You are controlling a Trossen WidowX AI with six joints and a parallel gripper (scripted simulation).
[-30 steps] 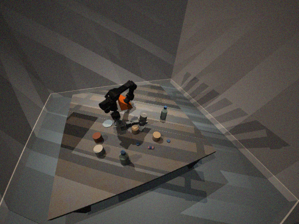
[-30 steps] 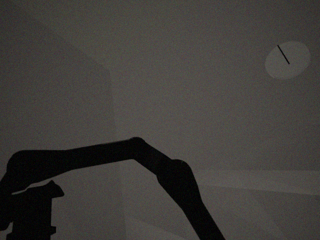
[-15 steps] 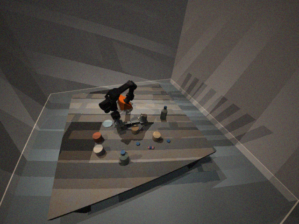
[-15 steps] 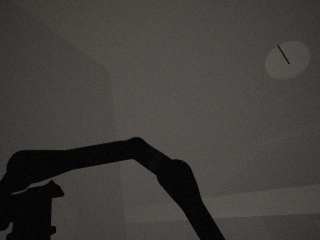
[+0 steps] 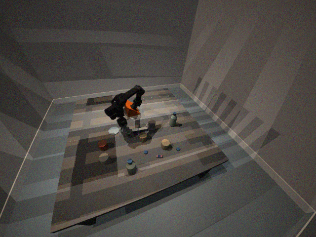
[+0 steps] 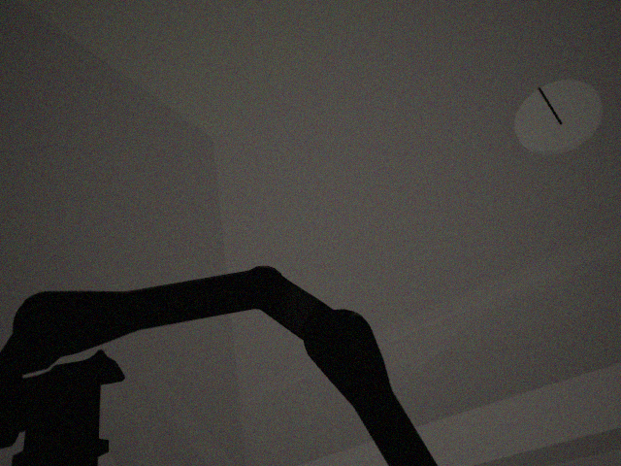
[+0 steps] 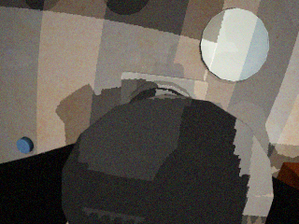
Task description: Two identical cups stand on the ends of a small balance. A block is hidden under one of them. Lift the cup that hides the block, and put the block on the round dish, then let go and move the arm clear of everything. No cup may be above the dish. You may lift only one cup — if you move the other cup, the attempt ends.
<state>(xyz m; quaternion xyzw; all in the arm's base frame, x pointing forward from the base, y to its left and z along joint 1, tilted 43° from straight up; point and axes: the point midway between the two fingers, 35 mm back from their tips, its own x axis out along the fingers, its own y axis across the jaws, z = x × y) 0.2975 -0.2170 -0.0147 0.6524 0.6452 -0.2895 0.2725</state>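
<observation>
My gripper tip is now 80 mm above the grey block and 10 mm to the right of it. Also, from my gripper tip: round dish 170 mm below, 100 mm behind, 90 mm to the right; cream cup 210 mm ahead, 190 mm to the right, 130 mm below; grey cup 290 mm to the left, 110 mm below.
</observation>
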